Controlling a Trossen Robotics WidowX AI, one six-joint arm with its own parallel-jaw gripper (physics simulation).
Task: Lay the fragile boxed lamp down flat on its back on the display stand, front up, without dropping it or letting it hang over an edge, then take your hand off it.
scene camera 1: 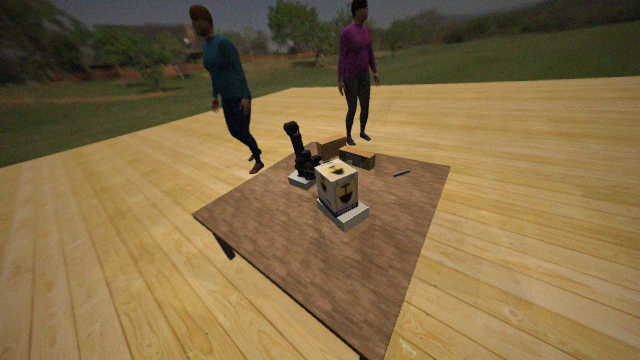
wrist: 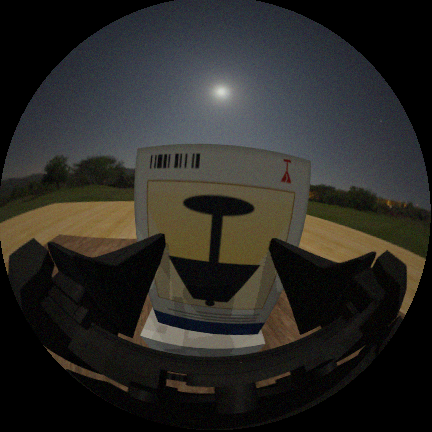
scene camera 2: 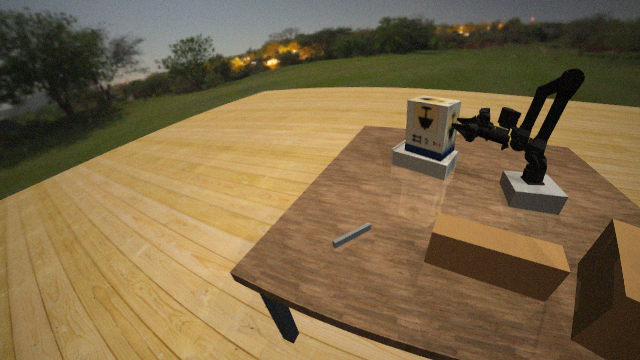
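The boxed lamp is a white box with lamp pictures and a dark blue band at its foot. It stands upright on the display stand, a low light-grey block. In the wrist view a face with a barcode, a red mark and a lamp picture is toward the gripper. My gripper is open and empty, level, with its fingertips close in front of that face; whether they touch it I cannot tell. In scene camera 1 the box hides the fingertips.
Brown cardboard boxes stand on the table on the far side of the arm's base from scene camera 1. A small grey bar lies on the table. Two people stand beyond the table.
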